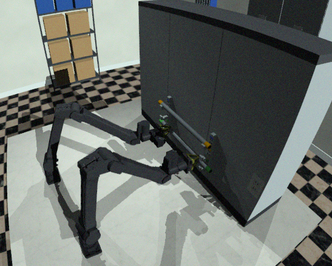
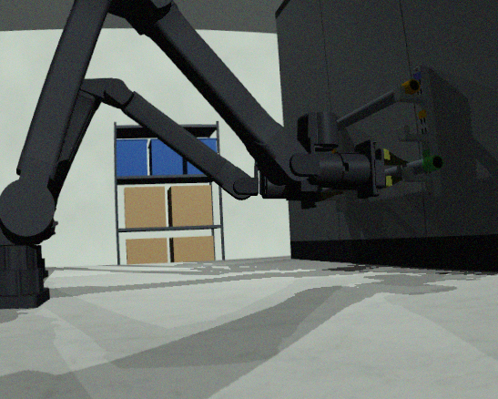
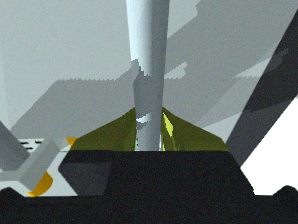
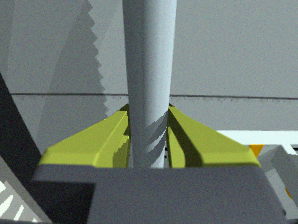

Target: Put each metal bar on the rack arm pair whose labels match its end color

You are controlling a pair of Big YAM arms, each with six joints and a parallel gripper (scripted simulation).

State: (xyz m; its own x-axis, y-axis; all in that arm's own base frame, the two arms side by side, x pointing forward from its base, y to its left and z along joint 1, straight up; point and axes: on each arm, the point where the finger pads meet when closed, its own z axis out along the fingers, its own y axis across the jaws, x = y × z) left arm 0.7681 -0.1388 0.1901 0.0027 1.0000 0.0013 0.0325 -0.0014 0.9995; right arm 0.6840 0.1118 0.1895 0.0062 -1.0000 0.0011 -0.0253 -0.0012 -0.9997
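Now: the green-ended bar 20 mm ahead of my right hand and 150 mm to the left of it. Round my right hand: grey cabinet wall (210 mm ahead, 170 mm to the left, 260 mm above); orange-ended bar (10 mm ahead, 160 mm to the left, 150 mm above); wall outlet (20 mm behind, 360 mm to the right, 110 mm above).
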